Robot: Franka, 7 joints.
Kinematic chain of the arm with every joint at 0, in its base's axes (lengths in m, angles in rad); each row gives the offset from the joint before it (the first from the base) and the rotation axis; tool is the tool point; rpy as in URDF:
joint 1: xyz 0 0 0.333 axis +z
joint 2: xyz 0 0 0 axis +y
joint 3: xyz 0 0 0.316 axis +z
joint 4: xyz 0.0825 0 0 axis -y
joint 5: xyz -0.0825 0 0.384 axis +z
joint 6: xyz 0 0 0 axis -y
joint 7: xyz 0.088 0 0 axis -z
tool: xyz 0 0 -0.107 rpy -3.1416 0 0
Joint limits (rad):
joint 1: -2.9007..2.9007
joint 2: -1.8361..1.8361
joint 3: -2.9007..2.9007
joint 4: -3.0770..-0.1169
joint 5: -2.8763..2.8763
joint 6: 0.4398..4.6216
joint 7: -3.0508..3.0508
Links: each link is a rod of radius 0.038 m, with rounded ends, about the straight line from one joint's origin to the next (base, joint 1, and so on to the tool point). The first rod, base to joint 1, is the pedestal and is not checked.
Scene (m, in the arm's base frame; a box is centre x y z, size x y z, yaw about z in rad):
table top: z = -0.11
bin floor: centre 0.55 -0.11 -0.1 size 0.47 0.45 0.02 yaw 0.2
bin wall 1: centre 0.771 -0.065 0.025 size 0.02 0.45 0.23 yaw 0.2
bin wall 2: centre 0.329 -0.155 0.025 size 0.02 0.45 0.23 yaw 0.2
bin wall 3: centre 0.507 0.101 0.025 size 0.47 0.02 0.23 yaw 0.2
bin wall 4: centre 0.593 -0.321 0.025 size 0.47 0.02 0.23 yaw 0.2
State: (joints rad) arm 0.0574 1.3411 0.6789 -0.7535 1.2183 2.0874 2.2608
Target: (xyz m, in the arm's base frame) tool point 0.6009 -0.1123 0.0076
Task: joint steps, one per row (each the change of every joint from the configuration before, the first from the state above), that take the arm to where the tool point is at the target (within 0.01 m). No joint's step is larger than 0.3 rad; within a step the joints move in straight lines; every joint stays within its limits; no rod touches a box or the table.
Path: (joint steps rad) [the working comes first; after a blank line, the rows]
Joints at the target: -0.5093 1.1352 0.2140 -1.4966 1.0193 1.7545 2.2608
Straight joint move there: touches bin wall 1, bin wall 3.

1: -0.1605 -0.1883 -0.1007 -0.2356 -0.0674 -0.1564 0.0000
2: -0.1606 -0.1883 -0.1007 -0.2357 -0.0675 -0.1564 0.0000
3: -0.1605 -0.1884 -0.1007 -0.2356 -0.0674 -0.1563 0.0000
4: -0.1605 -0.1883 -0.1007 -0.2356 -0.0674 -0.1564 0.0000
5: 0.0377 0.2737 -0.0310 0.0997 0.0354 0.1463 0.0000
6: 0.0377 0.2737 -0.0311 0.0997 0.0353 0.1463 0.0000

